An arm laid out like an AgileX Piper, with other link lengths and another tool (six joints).
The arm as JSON. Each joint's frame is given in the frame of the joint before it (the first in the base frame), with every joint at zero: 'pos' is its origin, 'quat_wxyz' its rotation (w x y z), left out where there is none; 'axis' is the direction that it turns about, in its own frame. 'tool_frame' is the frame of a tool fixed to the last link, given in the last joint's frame.
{
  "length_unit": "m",
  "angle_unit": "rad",
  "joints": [
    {
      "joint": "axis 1",
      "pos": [
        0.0,
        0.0,
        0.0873
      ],
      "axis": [
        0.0,
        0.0,
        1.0
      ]
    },
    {
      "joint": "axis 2",
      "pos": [
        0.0,
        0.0,
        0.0
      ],
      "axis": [
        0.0,
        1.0,
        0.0
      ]
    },
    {
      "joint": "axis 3",
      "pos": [
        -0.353,
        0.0,
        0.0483
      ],
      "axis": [
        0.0,
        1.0,
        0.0
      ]
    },
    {
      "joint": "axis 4",
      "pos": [
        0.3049,
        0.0,
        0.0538
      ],
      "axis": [
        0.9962,
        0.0,
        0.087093
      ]
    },
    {
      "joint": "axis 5",
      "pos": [
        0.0,
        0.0,
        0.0
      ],
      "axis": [
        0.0,
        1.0,
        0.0
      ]
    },
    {
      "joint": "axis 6",
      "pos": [
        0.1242,
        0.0,
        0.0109
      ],
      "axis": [
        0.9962,
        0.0,
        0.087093
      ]
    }
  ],
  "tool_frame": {
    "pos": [
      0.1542,
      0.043,
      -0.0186
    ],
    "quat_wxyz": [
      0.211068,
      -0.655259,
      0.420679,
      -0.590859
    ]
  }
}
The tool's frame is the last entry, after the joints.
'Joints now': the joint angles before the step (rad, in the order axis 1, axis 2, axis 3, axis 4, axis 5, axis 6). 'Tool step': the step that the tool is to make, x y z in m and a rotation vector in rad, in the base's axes. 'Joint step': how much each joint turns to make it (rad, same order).
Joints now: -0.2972 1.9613 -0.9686 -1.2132 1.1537 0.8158
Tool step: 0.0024 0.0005 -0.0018 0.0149 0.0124 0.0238
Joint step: 0.0001 0.0000 0.0001 -0.0017 -0.0159 -0.0253
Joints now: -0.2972 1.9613 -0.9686 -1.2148 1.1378 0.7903
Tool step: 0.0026 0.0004 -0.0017 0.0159 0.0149 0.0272
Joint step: -0.0001 -0.0001 -0.0001 -0.0021 -0.0172 -0.0295
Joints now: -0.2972 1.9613 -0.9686 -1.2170 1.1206 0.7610
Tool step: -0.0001 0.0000 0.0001 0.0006 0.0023 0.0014
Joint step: 0.0001 0.0001 -0.0002 0.0001 0.0002 -0.0029
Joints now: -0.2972 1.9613 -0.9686 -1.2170 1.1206 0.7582
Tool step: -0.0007 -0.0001 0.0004 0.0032 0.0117 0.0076
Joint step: 0.0000 0.0000 0.0002 -0.0001 0.0000 -0.0142
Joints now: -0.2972 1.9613 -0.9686 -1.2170 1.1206 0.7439
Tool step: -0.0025 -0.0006 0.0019 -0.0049 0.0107 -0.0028
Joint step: 0.0001 0.0000 0.0001 0.0000 0.0104 -0.0060
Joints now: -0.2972 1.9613 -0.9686 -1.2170 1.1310 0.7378
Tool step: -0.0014 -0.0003 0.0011 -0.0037 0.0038 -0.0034
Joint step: 0.0001 -0.0002 0.0002 0.0000 0.0063 -0.0004
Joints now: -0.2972 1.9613 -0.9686 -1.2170 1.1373 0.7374
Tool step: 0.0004 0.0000 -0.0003 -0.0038 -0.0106 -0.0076
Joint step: -0.0001 0.0001 0.0000 -0.0002 0.0008 0.0137
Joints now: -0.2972 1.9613 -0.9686 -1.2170 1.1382 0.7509
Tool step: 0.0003 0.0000 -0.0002 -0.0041 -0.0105 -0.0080
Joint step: 0.0000 0.0000 0.0001 0.0000 0.0013 0.0138
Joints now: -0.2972 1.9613 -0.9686 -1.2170 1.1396 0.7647
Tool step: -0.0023 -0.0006 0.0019 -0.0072 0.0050 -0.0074
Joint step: 0.0000 0.0001 -0.0002 0.0001 0.0114 0.0014
